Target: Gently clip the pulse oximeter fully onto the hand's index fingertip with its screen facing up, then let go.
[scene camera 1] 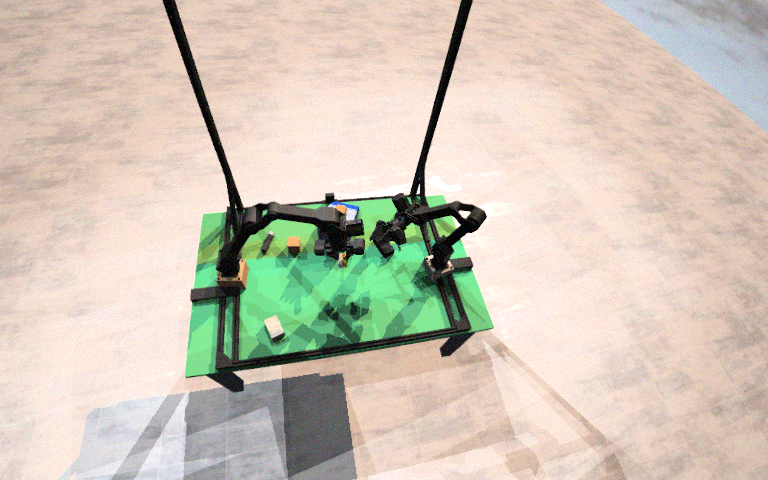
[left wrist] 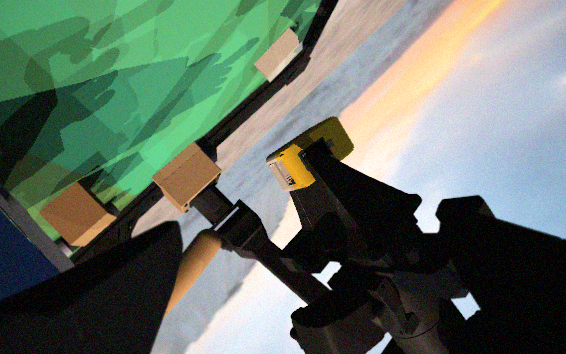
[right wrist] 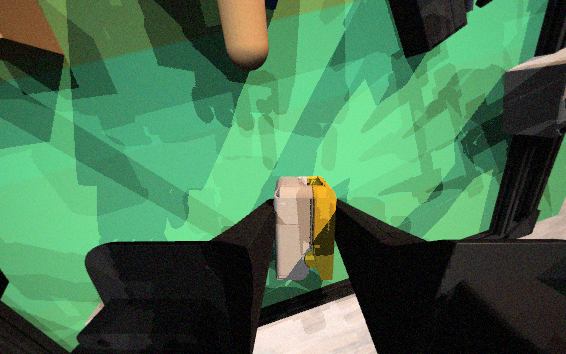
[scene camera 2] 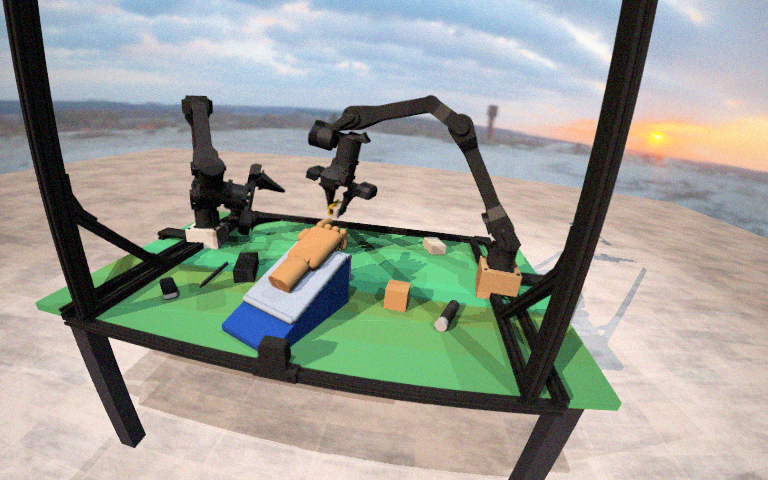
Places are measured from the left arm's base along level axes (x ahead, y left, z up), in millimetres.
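Pixels of known places: left gripper, between the fingertips: [scene camera 1: 373, 242] [left wrist: 311, 227] [right wrist: 557, 49] [scene camera 2: 283, 205]; right gripper, between the fingertips: [scene camera 1: 343, 258] [left wrist: 296, 158] [right wrist: 302, 205] [scene camera 2: 335, 211]; left arm's base, origin of its link: [scene camera 1: 439, 263] [scene camera 2: 207, 225]; right arm's base, origin of its link: [scene camera 1: 230, 269] [left wrist: 201, 193] [scene camera 2: 500, 265].
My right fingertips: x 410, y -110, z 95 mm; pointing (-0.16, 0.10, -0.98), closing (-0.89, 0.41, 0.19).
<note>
Ahead of a thing's pixels: the offset from my right fingertips to its top centre. "spot": to the spot under its first point.
The pulse oximeter, white and yellow {dy +10, dx +5, dz +28 mm} [scene camera 1: 342, 260] [scene camera 2: 334, 208] [left wrist: 299, 169] [right wrist: 294, 235], is between the fingertips of my right gripper [scene camera 2: 335, 208] [right wrist: 302, 205], which is shut on it. In the right wrist view its two shells stand side by side; I cannot make out its screen. The tan hand {spot: dy -220, dx -35, dz -12 mm} [scene camera 2: 313, 246] lies on the sloped support. One finger [left wrist: 194, 265] [right wrist: 247, 40] points toward the oximeter, with a gap between them in the right wrist view. Whether it is the index finger is unclear. My left gripper [scene camera 2: 265, 209] is open and empty, left of the hand in scene camera 2.
The blue wedge {spot: dy -289, dx -10, dz -119 mm} [scene camera 2: 322, 308] carries a pale pad. An orange block {dy -214, dx +155, dz -104 mm} [scene camera 1: 293, 244] [scene camera 2: 396, 296], a dark cylinder {dy -274, dx +261, dz -127 mm} [scene camera 1: 266, 243] [scene camera 2: 448, 314] and a white block {dy +126, dx +327, dz -124 mm} [scene camera 1: 274, 327] [scene camera 2: 434, 245] lie on the table. A black block {dy -82, dx -227, dz -119 mm} [scene camera 2: 245, 267], a pen {dy -109, dx -307, dz -145 mm} [scene camera 2: 214, 273] and a small black device {dy -210, dx -378, dz -122 mm} [scene camera 2: 168, 288] lie left of the wedge.
</note>
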